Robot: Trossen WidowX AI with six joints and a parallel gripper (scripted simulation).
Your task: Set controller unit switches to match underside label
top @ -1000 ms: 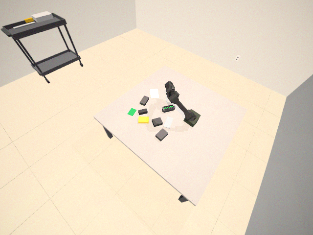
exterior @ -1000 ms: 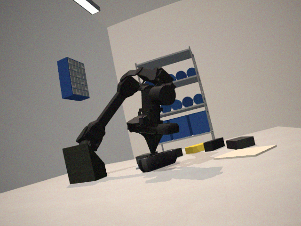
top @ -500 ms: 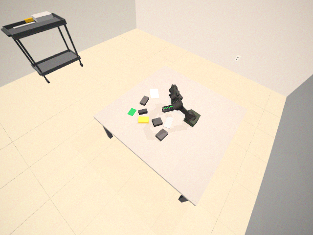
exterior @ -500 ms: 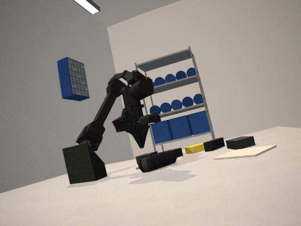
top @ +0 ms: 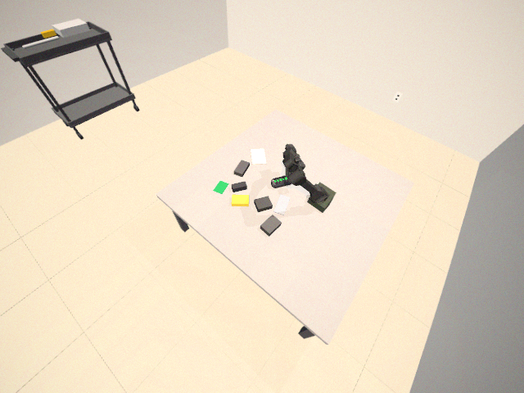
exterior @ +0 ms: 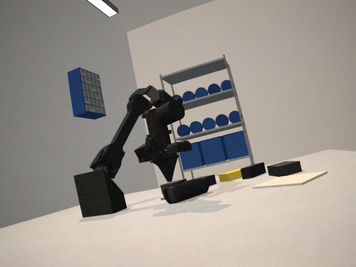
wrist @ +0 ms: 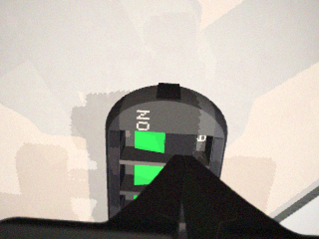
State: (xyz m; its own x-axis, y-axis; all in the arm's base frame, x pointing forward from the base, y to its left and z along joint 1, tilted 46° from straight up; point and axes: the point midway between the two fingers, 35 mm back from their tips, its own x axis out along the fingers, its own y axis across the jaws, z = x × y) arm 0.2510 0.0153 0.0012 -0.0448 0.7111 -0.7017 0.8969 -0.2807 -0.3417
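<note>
Now: gripper tip 170 mm to the right of the light grey plate, 90 mm past it and 60 mm above it. Also, from my gripper tip: green card: 360 mm to the left, 290 mm ahead, 60 mm below; then yellow block: 350 mm to the left, 120 mm ahead, 50 mm below; then white sheet: 330 mm ahead, 60 mm below, 30 mm to the right.
</note>
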